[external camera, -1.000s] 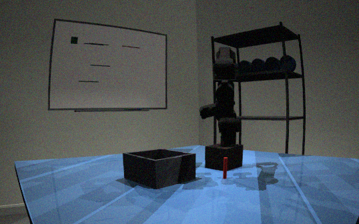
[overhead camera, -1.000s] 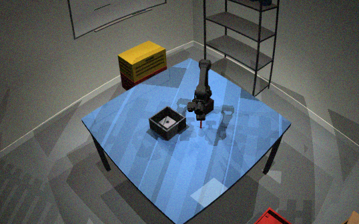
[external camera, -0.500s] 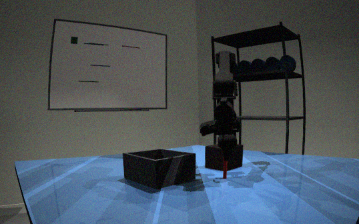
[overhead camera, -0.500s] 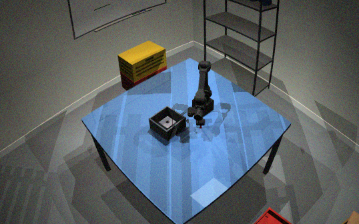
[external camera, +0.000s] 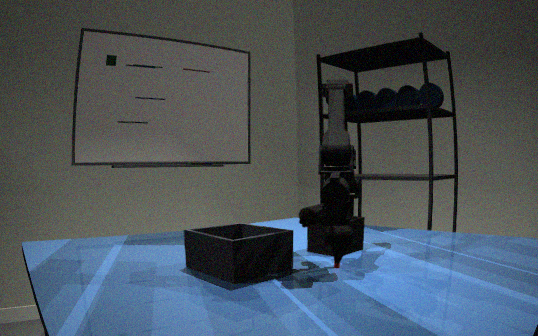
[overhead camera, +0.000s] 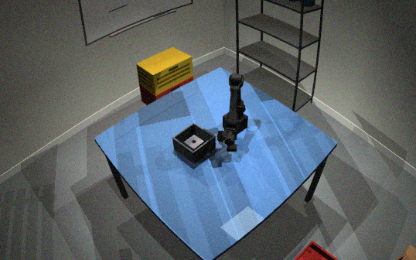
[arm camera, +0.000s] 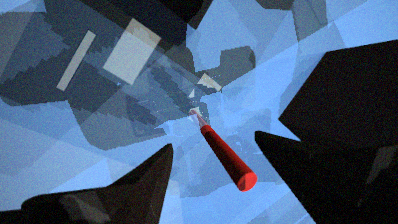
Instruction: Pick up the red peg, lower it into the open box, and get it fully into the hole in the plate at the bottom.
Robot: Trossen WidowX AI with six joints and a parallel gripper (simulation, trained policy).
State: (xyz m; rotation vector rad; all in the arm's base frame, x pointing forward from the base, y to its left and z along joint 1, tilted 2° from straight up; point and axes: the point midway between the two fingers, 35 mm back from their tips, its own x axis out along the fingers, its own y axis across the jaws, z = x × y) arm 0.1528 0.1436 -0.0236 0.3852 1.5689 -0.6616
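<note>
Now: gripper tip 10 mm below the red peg. From my gripper tip the other things lie so: plate 190 mm ahead, 140 mm to the right, 10 mm above; then dark box 190 mm ahead, 140 mm to the right, 10 mm below.
</note>
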